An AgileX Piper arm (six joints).
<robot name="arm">
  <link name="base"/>
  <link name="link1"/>
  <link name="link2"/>
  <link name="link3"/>
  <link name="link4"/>
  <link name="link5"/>
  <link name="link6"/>
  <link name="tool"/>
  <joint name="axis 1" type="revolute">
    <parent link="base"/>
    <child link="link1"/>
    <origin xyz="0 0 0.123" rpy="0 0 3.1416"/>
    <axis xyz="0 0 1"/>
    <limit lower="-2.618" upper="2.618"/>
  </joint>
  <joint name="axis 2" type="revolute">
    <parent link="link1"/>
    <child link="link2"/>
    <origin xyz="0 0 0" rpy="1.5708 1.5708 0"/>
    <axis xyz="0 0 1"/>
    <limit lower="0" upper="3.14"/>
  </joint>
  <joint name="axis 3" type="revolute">
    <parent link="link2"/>
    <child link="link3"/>
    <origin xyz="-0.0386 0.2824 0"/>
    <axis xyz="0 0 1"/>
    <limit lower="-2.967" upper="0"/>
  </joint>
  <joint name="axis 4" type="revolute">
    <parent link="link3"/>
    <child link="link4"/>
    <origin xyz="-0.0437 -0.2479 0" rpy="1.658 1.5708 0"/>
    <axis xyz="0 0 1"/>
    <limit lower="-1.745" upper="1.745"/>
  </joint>
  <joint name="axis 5" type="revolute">
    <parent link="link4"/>
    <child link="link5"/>
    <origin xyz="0 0 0" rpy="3.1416 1.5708 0"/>
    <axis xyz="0 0 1"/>
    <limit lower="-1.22" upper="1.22"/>
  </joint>
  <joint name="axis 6" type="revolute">
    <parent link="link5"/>
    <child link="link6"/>
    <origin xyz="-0.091 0 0" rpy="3.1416 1.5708 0"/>
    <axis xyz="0 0 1"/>
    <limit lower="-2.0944" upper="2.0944"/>
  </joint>
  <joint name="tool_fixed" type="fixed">
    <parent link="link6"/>
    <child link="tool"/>
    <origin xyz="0 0 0" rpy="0 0 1.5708"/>
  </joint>
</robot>
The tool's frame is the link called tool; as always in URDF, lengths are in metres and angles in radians.
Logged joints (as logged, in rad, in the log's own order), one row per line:
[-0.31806 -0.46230 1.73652 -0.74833 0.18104 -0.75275]
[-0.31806 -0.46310 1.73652 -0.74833 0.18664 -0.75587]
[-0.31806 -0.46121 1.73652 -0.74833 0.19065 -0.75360]
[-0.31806 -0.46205 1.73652 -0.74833 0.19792 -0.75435]
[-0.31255 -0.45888 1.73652 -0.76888 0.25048 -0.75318]
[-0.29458 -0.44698 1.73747 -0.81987 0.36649 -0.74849]
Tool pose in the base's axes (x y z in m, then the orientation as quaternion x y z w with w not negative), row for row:
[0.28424 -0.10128 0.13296 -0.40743 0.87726 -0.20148 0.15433]
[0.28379 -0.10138 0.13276 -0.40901 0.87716 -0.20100 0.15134]
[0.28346 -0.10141 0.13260 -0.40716 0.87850 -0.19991 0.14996]
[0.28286 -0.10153 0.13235 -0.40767 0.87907 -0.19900 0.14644]
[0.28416 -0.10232 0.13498 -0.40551 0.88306 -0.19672 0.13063]
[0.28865 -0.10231 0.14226 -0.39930 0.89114 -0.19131 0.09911]
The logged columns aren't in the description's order. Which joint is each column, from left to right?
Columns, left to right: axis 1, axis 4, axis 2, axis 3, axis 5, axis 6.
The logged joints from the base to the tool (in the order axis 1, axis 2, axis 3, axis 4, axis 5, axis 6), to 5 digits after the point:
[-0.31806 1.73652 -0.74833 -0.46230 0.18104 -0.75275]
[-0.31806 1.73652 -0.74833 -0.46310 0.18664 -0.75587]
[-0.31806 1.73652 -0.74833 -0.46121 0.19065 -0.75360]
[-0.31806 1.73652 -0.74833 -0.46205 0.19792 -0.75435]
[-0.31255 1.73652 -0.76888 -0.45888 0.25048 -0.75318]
[-0.29458 1.73747 -0.81987 -0.44698 0.36649 -0.74849]

